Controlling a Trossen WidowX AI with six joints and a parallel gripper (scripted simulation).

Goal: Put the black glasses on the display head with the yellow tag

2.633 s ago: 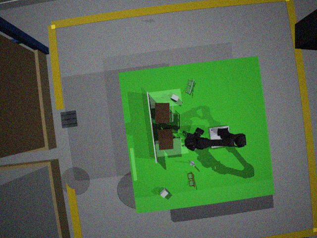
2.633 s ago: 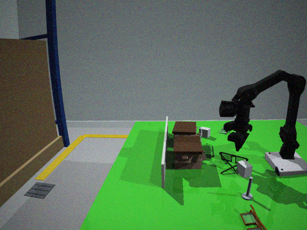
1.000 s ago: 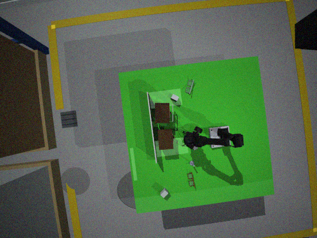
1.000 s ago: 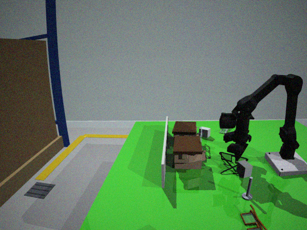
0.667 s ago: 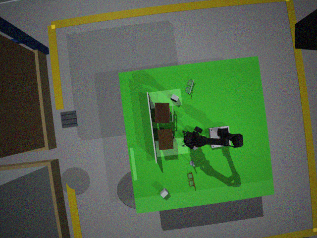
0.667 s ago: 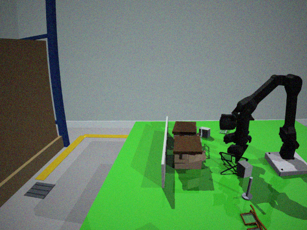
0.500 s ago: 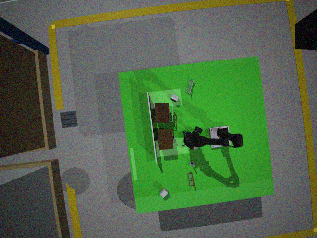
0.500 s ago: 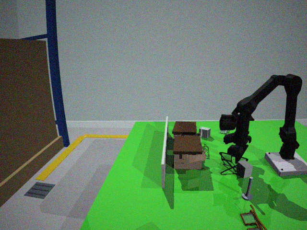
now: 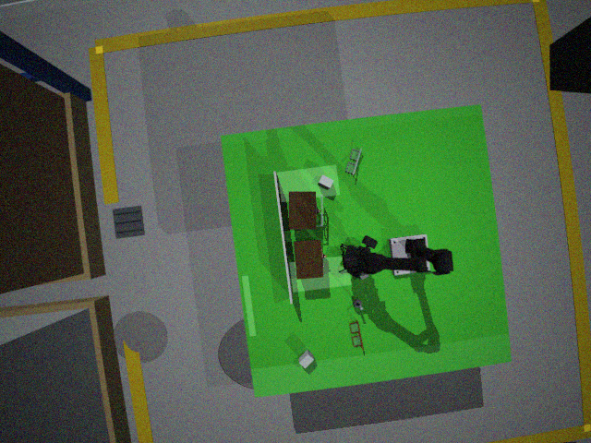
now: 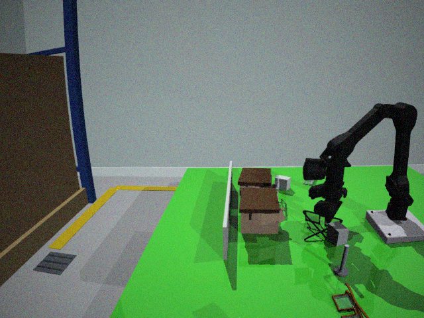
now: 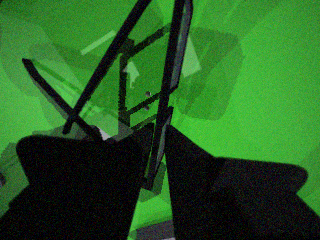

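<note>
My gripper tip is 240 mm to the right of the post and 10 mm past it. The rest, counted from my gripper tip: white panel (360 mm ahead, 70 mm to the right, 40 mm above).
</note>
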